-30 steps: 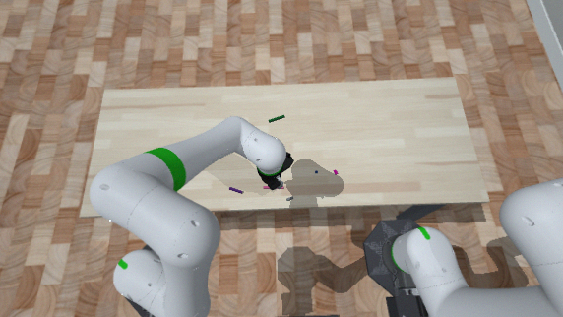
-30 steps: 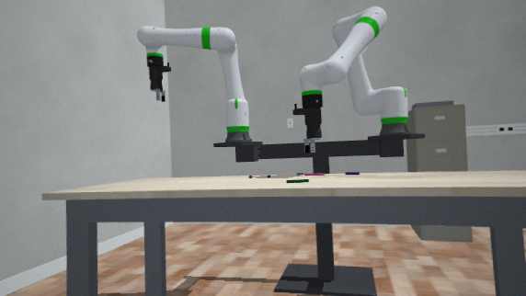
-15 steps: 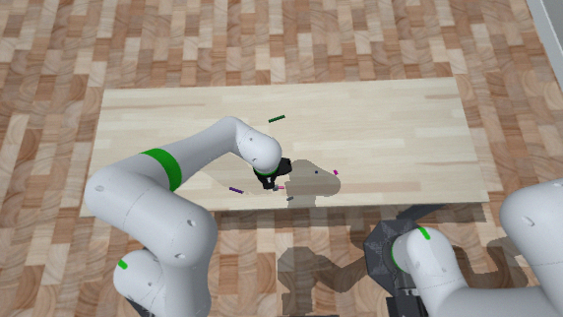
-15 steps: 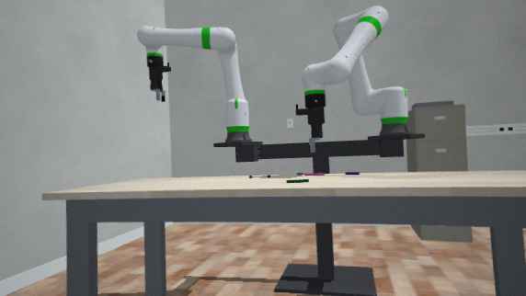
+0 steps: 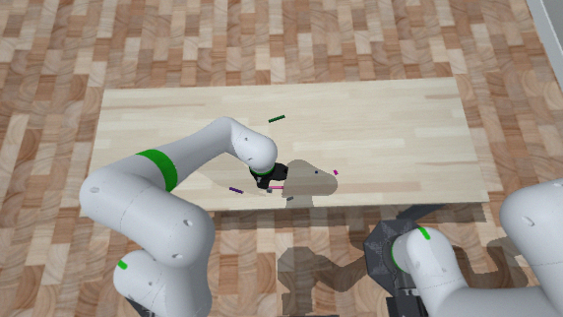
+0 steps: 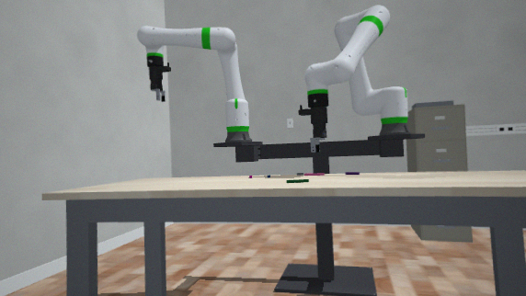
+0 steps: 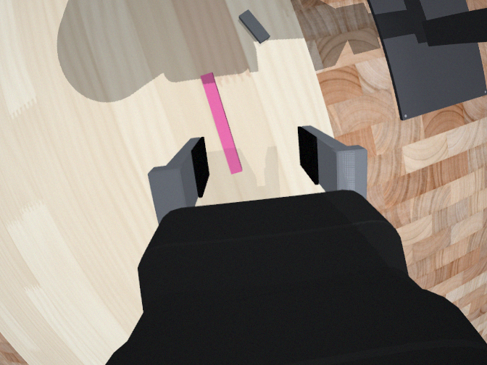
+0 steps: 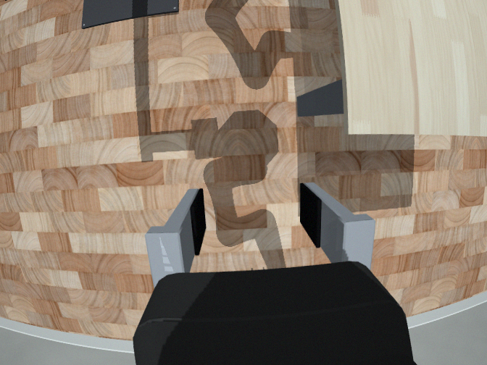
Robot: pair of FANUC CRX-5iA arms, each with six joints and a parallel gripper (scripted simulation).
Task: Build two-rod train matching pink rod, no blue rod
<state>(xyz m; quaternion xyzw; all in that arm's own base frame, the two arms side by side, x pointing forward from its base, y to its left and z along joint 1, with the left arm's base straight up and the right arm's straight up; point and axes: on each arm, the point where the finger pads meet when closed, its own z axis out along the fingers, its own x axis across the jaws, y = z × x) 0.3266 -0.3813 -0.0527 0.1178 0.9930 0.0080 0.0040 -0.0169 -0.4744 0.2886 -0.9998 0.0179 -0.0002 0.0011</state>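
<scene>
Right now my left hand is 160 mm to the right of the purple rod, 120 mm above it and 20 mm short of it. Round my left hand: pink rod 120 mm below, 20 mm ahead, 10 mm to the right; grey rod 120 mm below, 80 mm to the right, 40 mm behind; blue rod 210 mm to the right, 120 mm below, 80 mm ahead.
</scene>
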